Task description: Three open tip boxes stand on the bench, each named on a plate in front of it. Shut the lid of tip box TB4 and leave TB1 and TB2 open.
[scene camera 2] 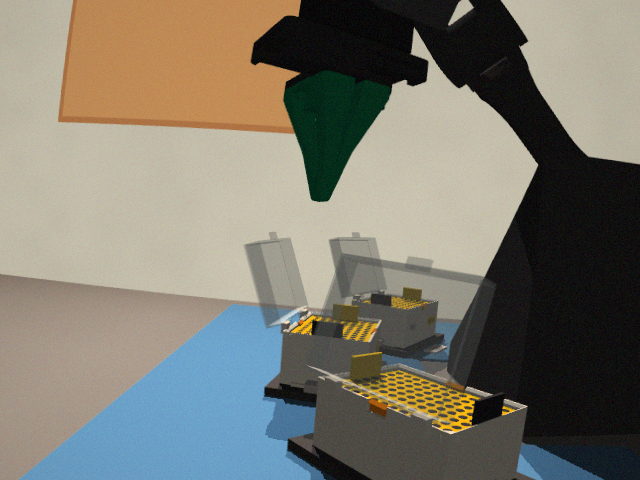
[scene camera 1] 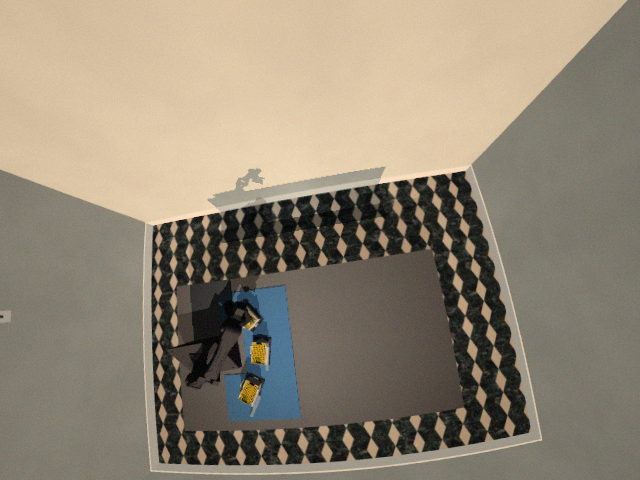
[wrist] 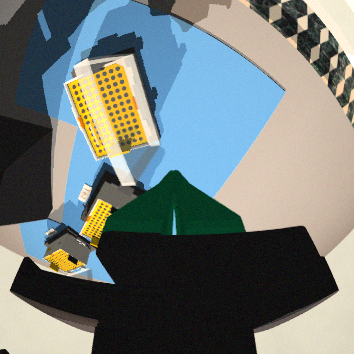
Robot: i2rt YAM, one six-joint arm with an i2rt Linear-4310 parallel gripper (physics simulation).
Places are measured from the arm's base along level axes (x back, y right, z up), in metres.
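Pixels of known places: gripper, fingertip midpoint: point(scene camera 2: 319, 201) point(scene camera 1: 249, 315) point(wrist: 173, 177); arm's base, link origin: point(scene camera 2: 631, 288) point(scene camera 1: 200, 362).
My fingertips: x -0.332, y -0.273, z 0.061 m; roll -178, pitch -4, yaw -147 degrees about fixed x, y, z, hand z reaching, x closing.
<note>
Ahead of a thing's pixels: the offset from my fingertips to its middle. "pt": to the spot under its first point. Level surfaces: height alone.
Three pale grey tip boxes with yellow perforated racks stand in a row: the nearest point(scene camera 2: 382, 444) point(wrist: 112, 107) point(scene camera 1: 251, 319), the middle one @[dy +0.227, dx -0.002, dz -0.121 m] point(scene camera 2: 320, 356) point(wrist: 99, 220) point(scene camera 1: 259, 352) and the farthest @[dy +0.449, dx +0.064, dz -0.121 m] point(scene camera 2: 390, 320) point(wrist: 66, 259) point(scene camera 1: 250, 392). The clear lids of the nearest @[pt dy +0.498, dx +0.089, dz -0.120 m] point(scene camera 2: 413, 294), middle point(scene camera 2: 273, 279) and farthest box point(scene camera 2: 357, 266) stand raised, open. My gripper point(scene camera 2: 320, 197) point(wrist: 173, 177) has green fingers, is shut and empty, and hangs above the boxes, touching none. A small name plate @[pt dy +0.220, dx +0.061, dz -0.183 m] point(wrist: 86, 193) by the middle box is too blurred to read; I cannot tell which box is TB4.
The boxes stand on a blue mat @[dz -0.185 m] point(scene camera 1: 281, 382) point(scene camera 2: 170, 403) point(wrist: 215, 110) on the brown bench top @[dz -0.188 m] point(scene camera 1: 372, 330). The black arm point(scene camera 1: 219, 346) point(scene camera 2: 573, 310) rises beside the boxes, at the right in scene camera 2. An orange board point(scene camera 2: 180, 62) hangs on the wall behind.
</note>
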